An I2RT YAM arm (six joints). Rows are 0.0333 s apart.
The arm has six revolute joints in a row. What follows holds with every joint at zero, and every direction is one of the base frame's.
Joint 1 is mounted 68.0 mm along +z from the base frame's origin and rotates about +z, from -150.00 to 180.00 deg.
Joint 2 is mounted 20.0 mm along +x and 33.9 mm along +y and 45.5 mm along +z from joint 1 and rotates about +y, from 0.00 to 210.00 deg.
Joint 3 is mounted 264.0 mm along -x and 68.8 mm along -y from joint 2 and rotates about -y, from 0.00 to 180.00 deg.
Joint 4 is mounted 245.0 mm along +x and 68.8 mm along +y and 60.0 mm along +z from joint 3 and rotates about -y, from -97.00 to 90.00 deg.
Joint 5 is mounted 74.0 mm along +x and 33.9 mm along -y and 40.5 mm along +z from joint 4 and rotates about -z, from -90.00 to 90.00 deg.
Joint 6 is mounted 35.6 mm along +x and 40.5 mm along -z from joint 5 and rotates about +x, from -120.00 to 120.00 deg.
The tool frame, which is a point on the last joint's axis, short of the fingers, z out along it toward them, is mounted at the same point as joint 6; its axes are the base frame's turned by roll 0.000, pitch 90.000 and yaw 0.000 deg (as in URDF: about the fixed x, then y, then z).
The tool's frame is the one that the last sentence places.
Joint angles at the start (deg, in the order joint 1, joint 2, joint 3, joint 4, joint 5, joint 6): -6.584, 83.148, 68.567, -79.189, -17.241, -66.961
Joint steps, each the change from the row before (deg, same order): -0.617, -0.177, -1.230, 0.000, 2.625, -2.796; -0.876, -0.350, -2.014, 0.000, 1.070, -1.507; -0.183, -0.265, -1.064, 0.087, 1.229, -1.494; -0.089, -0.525, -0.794, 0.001, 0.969, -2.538; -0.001, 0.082, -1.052, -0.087, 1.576, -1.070; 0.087, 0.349, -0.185, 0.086, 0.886, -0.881; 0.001, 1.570, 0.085, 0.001, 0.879, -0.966; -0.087, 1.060, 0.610, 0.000, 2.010, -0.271
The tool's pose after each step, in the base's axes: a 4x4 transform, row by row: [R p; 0 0 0 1], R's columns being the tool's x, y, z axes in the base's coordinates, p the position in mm. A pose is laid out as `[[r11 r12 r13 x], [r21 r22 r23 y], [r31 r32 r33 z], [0 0 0 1]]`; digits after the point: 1 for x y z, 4 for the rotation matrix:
[[-0.4756 -0.8783 -0.0491 230.0], [-0.8550 0.4484 0.2605 -20.0], [-0.2068 0.1659 -0.9642 259.2], [0 0 0 1]]
[[-0.4702 -0.8793 -0.0758 224.5], [-0.8632 0.4402 0.2473 -23.4], [-0.1841 0.1817 -0.9660 251.8], [0 0 0 1]]
[[-0.4503 -0.8883 -0.0905 221.5], [-0.8775 0.4216 0.2287 -24.5], [-0.1650 0.1824 -0.9693 248.2], [0 0 0 1]]
[[-0.4112 -0.9063 -0.0975 218.4], [-0.8982 0.3845 0.2132 -25.0], [-0.1557 0.1752 -0.9721 246.6], [0 0 0 1]]
[[-0.3943 -0.9108 -0.1226 215.9], [-0.9101 0.3685 0.1895 -25.6], [-0.1274 0.1863 -0.9742 241.8], [0 0 0 1]]
[[-0.3778 -0.9163 -0.1330 216.4], [-0.9189 0.3535 0.1754 -25.9], [-0.1137 0.1885 -0.9755 239.7], [0 0 0 1]]
[[-0.3629 -0.9179 -0.1606 219.8], [-0.9268 0.3377 0.1641 -26.9], [-0.0964 0.2084 -0.9733 234.5], [0 0 0 1]]
[[-0.3548 -0.9187 -0.1738 223.3], [-0.9329 0.3355 0.1311 -29.0], [-0.0621 0.2086 -0.9760 233.1], [0 0 0 1]]

